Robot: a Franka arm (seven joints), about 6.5 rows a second.
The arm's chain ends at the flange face. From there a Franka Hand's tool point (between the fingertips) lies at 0.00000 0.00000 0.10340 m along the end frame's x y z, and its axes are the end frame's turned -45 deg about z.
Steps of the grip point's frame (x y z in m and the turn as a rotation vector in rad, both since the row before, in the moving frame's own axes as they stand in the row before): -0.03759 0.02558 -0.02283 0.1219 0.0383 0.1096; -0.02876 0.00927 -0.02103 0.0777 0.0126 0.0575; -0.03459 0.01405 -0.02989 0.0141 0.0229 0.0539; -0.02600 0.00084 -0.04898 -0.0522 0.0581 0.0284
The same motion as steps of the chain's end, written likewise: -0.00305 0.05666 -0.02199 0.1133 -0.0591 0.1096; -0.00922 0.03362 -0.02071 0.0639 -0.0460 0.0575; -0.01524 0.03708 -0.02985 0.0262 0.0062 0.0539; -0.02585 0.01930 -0.04866 0.0042 0.0780 0.0284
